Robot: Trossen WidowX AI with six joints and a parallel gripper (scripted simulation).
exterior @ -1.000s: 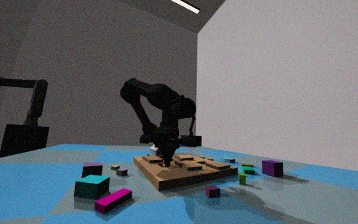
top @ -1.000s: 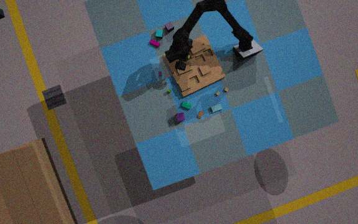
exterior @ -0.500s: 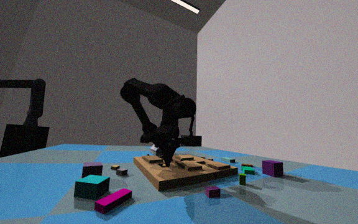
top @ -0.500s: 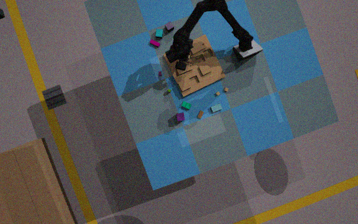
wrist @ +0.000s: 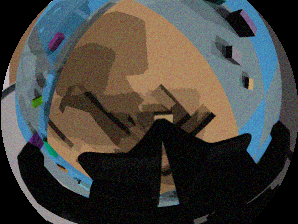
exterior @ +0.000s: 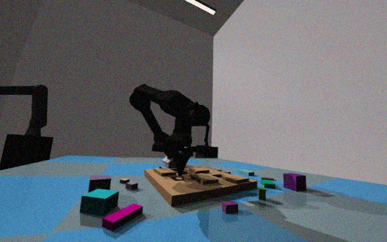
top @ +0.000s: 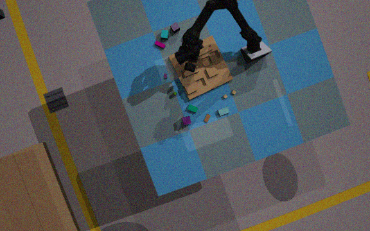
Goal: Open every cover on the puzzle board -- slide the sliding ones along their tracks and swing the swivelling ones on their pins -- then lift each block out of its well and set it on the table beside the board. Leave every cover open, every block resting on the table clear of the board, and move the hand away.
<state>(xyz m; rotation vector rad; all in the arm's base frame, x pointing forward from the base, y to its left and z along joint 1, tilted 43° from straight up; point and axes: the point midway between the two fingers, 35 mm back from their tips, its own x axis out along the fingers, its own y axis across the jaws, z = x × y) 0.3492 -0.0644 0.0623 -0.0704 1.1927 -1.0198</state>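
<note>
Right now the grey block is 14 cm to the right of my gripper tip, 2 cm below it and 1 cm behind it. Also, from my gripper tip: magenta block (19 cm ahead, 3 cm to the left, 2 cm below); magenta bar (16 cm to the right, 15 cm ahead, 2 cm below); teal cube (20 cm to the right, 10 cm ahead, 2 cm below).
</note>
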